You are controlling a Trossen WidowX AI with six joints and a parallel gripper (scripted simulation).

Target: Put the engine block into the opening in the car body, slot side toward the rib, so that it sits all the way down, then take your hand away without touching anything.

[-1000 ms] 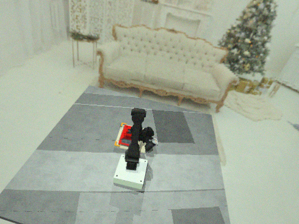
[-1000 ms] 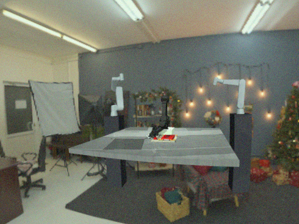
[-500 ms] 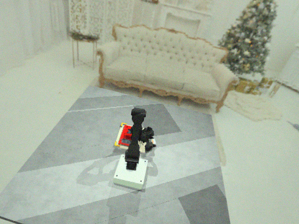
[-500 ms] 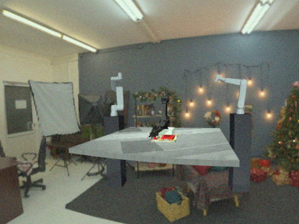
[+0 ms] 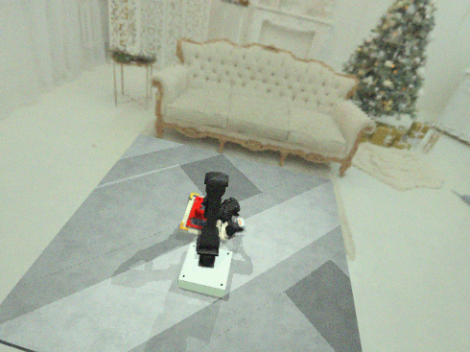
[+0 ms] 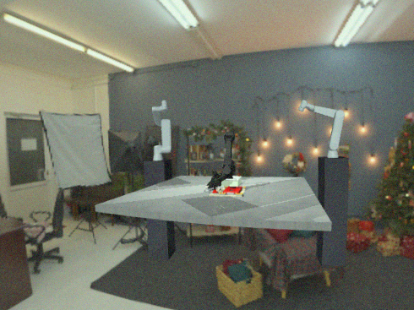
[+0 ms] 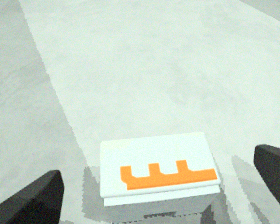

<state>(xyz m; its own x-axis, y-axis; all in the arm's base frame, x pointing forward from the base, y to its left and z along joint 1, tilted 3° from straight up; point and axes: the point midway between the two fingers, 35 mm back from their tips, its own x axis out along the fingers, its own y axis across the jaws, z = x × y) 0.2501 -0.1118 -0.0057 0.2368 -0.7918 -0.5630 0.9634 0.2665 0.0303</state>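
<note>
My gripper tip is now 2 cm above the engine block.
</note>
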